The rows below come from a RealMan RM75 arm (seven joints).
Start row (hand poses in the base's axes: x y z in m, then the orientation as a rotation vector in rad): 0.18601 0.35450 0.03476 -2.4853 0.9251 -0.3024
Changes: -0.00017 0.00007 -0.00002 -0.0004 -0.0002 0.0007; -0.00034 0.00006 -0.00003 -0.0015 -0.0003 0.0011; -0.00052 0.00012 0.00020 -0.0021 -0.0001 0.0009; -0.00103 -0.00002 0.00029 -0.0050 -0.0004 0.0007; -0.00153 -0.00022 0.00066 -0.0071 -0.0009 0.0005; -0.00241 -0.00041 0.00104 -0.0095 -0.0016 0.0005; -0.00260 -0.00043 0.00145 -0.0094 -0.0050 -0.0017; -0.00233 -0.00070 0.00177 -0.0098 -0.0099 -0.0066; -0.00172 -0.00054 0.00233 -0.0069 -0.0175 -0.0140; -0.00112 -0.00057 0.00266 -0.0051 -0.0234 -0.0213; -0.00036 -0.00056 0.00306 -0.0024 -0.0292 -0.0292; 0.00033 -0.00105 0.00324 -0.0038 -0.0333 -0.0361; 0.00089 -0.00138 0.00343 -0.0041 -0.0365 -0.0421; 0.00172 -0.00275 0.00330 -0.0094 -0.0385 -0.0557; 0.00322 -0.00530 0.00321 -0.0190 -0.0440 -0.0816; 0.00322 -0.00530 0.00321 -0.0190 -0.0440 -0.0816; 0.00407 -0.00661 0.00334 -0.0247 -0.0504 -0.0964
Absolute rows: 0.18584 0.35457 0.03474 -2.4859 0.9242 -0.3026; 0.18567 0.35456 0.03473 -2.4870 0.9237 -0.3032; 0.18549 0.35462 0.03496 -2.4875 0.9241 -0.3033; 0.18498 0.35448 0.03505 -2.4900 0.9244 -0.3053; 0.18448 0.35428 0.03542 -2.4916 0.9246 -0.3071; 0.18360 0.35409 0.03580 -2.4935 0.9245 -0.3093; 0.18341 0.35407 0.03621 -2.4913 0.9259 -0.3141; 0.18368 0.35380 0.03653 -2.4879 0.9301 -0.3219; 0.18429 0.35396 0.03709 -2.4795 0.9362 -0.3320; 0.18489 0.35393 0.03742 -2.4727 0.9429 -0.3406; 0.18565 0.35394 0.03782 -2.4648 0.9504 -0.3487; 0.18634 0.35345 0.03800 -2.4617 0.9575 -0.3567; 0.18690 0.35312 0.03819 -2.4582 0.9638 -0.3627; 0.18773 0.35175 0.03806 -2.4565 0.9805 -0.3725; 0.18923 0.34920 0.03797 -2.4519 1.0116 -0.3929; 0.18923 0.34920 0.03797 -2.4519 1.0116 -0.3929; 0.19008 0.34789 0.03810 -2.4479 1.0280 -0.4087
